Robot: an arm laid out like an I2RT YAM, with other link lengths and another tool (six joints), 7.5 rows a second.
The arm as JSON. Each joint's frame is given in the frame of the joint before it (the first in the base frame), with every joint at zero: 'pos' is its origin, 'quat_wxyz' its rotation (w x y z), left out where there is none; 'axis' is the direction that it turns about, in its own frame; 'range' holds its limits. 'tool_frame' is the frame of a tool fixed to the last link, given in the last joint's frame.
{
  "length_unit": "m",
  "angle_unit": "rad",
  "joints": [
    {
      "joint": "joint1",
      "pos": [
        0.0,
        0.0,
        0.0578
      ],
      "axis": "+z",
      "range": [
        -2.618,
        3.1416
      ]
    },
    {
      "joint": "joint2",
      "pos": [
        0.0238,
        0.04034,
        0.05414
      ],
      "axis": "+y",
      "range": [
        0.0,
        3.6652
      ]
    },
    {
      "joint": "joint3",
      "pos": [
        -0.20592,
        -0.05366,
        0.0
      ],
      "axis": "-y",
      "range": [
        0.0,
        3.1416
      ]
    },
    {
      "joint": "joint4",
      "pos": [
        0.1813,
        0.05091,
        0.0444
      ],
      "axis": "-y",
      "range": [
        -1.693,
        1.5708
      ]
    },
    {
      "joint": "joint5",
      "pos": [
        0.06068,
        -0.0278,
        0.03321
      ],
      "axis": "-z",
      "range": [
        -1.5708,
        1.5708
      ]
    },
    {
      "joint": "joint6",
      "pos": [
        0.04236,
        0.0,
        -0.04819
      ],
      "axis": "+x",
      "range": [
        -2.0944,
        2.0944
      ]
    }
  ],
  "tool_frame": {
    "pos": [
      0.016,
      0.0,
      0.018
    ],
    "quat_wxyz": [
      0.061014,
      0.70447,
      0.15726,
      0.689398
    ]
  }
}
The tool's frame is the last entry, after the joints.
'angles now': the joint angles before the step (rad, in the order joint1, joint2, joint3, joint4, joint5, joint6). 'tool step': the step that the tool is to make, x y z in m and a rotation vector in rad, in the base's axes. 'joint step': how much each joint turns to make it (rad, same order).
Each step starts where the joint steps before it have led.
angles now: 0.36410 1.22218 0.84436 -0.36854 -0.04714 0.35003
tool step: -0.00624 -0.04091 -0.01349 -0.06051 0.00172 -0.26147
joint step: -0.13182 -0.07727 -0.11084 0.01323 0.13361 0.04739
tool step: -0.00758 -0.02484 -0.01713 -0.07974 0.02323 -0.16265
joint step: -0.08215 -0.02511 -0.09539 0.03163 0.10914 0.00488
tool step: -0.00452 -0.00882 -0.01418 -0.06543 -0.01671 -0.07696
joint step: -0.01632 -0.00099 -0.09095 0.09802 0.09041 -0.00324
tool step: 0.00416 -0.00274 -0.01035 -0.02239 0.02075 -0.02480
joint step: -0.01036 0.06208 -0.01953 0.05910 0.02410 -0.00319
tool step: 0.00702 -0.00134 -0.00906 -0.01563 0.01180 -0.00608
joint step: -0.00978 0.07505 -0.00720 0.07268 0.00786 -0.01294
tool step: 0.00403 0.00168 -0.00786 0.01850 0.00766 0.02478
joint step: -0.00341 0.04900 -0.01253 0.05843 -0.03321 -0.00822
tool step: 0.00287 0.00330 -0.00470 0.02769 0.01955 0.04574
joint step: -0.00098 0.03162 0.00289 0.01627 -0.05329 -0.01543
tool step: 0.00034 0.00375 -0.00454 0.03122 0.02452 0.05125
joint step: 0.00067 0.01831 -0.00266 0.00328 -0.05865 -0.01630
